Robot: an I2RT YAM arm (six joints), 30 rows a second.
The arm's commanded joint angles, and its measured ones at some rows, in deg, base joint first. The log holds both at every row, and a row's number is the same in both.
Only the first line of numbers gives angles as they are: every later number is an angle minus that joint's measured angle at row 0.
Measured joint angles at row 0: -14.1, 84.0, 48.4, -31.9, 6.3, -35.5
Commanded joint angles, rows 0 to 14: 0.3, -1.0, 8.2, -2.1, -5.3, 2.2; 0.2, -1.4, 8.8, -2.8, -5.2, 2.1; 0.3, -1.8, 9.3, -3.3, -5.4, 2.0; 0.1, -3.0, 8.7, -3.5, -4.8, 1.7; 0.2, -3.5, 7.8, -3.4, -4.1, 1.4; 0.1, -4.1, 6.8, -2.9, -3.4, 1.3; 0.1, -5.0, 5.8, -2.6, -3.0, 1.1; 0.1, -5.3, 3.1, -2.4, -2.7, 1.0; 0.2, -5.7, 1.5, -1.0, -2.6, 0.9; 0.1, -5.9, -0.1, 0.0, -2.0, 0.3; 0.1, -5.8, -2.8, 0.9, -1.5, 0.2; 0.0, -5.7, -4.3, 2.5, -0.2, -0.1; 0.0, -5.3, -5.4, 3.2, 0.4, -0.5; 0.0, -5.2, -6.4, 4.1, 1.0, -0.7; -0.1, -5.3, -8.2, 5.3, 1.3, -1.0
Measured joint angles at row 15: -0.1, -5.0, -5.2, 1.7, -0.3, -0.2
